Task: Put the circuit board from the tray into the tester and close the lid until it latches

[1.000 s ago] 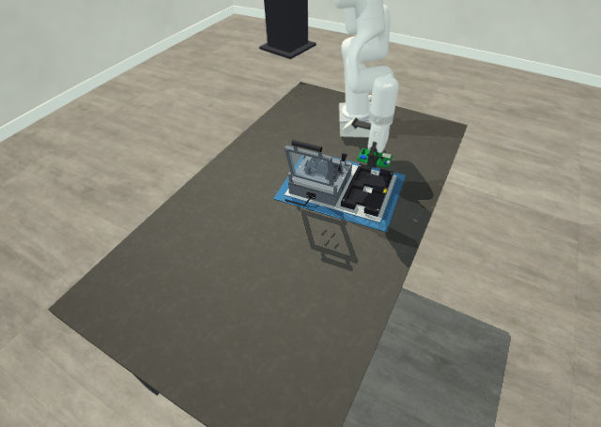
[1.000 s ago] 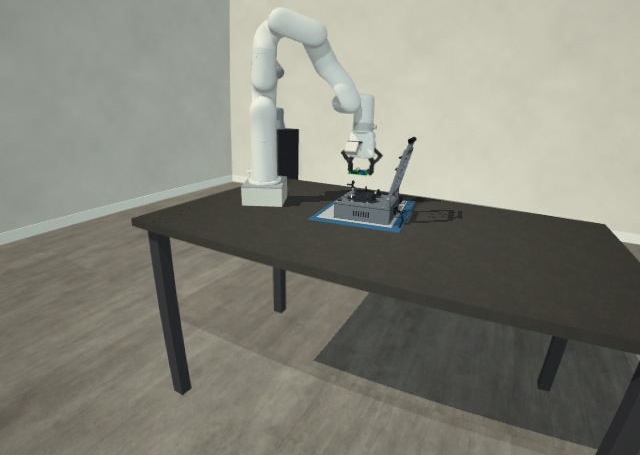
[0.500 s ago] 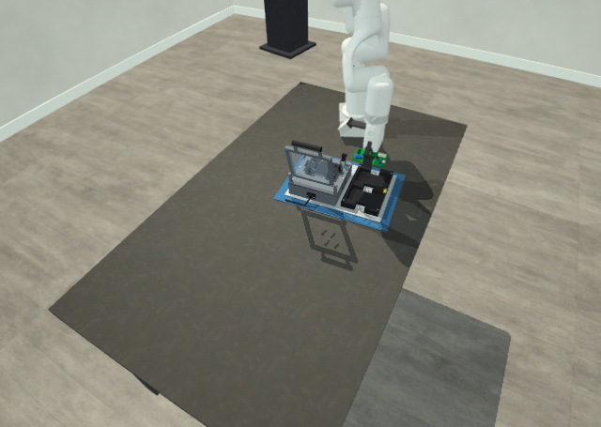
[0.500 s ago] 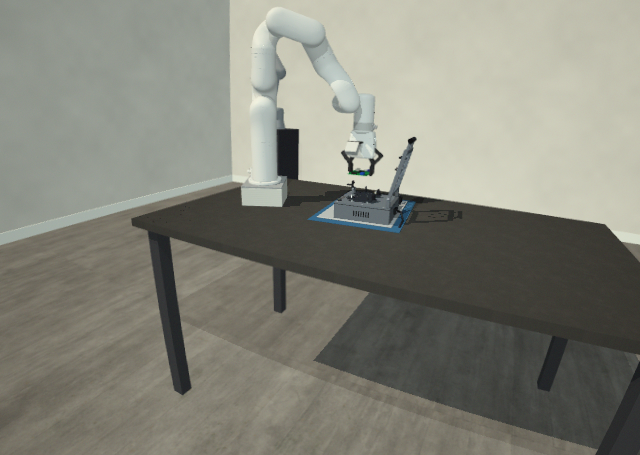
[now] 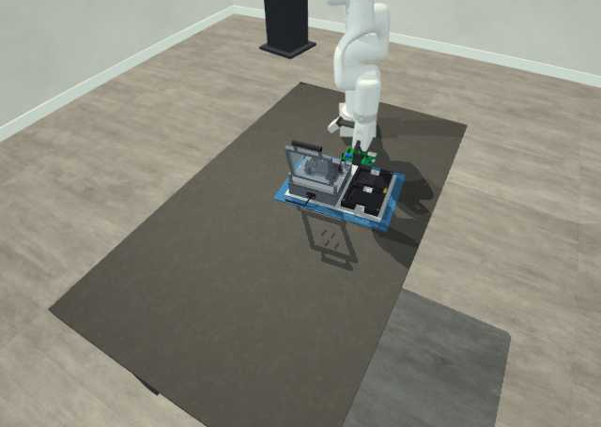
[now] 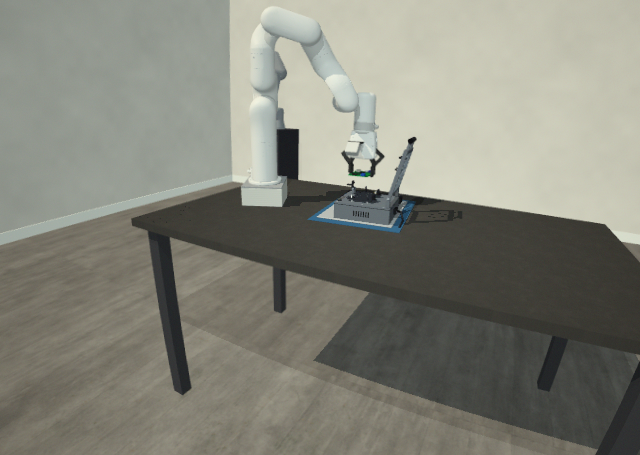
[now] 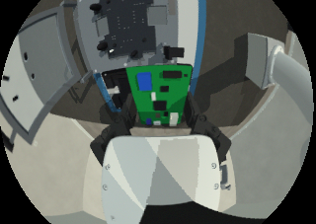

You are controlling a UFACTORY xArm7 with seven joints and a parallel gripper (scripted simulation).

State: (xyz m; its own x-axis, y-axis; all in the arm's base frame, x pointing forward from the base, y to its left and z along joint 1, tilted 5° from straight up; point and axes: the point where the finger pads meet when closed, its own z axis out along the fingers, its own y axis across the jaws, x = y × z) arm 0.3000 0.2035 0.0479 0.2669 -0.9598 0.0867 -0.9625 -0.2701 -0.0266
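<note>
Now: hand 6 cm to the left of the latch hook and 4 cm above it. Also, from my hand: tester plate (8 cm ahead, 10 cm to the right, 6 cm below); then tester (9 cm ahead, 6 cm to the right, 1 cm below); then green circuit board (right at my hand).
</note>
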